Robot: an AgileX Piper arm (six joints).
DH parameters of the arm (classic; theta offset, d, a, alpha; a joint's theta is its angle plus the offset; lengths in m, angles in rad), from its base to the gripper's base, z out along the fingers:
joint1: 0 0.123 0 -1.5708
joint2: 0.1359 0 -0.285 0
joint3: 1.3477 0 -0.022 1.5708
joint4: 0 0.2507 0 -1.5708
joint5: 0 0 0 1.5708
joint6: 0 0.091 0 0
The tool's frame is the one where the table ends.
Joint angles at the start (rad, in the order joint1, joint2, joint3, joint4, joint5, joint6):
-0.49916 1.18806 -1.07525 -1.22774 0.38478 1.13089
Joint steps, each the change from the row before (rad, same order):
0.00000 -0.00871 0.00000 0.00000 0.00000 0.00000
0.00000 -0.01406 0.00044 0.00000 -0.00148 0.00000
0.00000 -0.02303 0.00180 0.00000 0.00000 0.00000
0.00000 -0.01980 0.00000 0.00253 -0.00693 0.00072
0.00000 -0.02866 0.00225 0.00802 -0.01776 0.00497
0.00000 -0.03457 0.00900 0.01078 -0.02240 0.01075
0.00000 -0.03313 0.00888 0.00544 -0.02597 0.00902
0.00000 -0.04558 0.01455 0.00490 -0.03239 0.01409
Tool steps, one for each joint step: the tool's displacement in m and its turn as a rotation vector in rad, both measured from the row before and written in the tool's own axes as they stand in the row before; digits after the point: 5 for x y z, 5 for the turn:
-0.00181 -0.00111 -0.00259 0.00059 -0.00813 0.00308
-0.00282 -0.00166 -0.00417 -0.00042 -0.01334 0.00481
-0.00414 -0.00286 -0.00678 0.00144 -0.01982 0.00748
-0.00426 -0.00192 -0.00592 -0.00535 -0.02061 0.00998
-0.00561 -0.00192 -0.00849 -0.01571 -0.02971 0.02137
-0.00479 -0.00172 -0.00992 -0.02071 -0.03018 0.02904
-0.00487 -0.00103 -0.00954 -0.02365 -0.03213 0.02137
-0.00587 -0.00125 -0.01304 -0.02970 -0.04140 0.02715

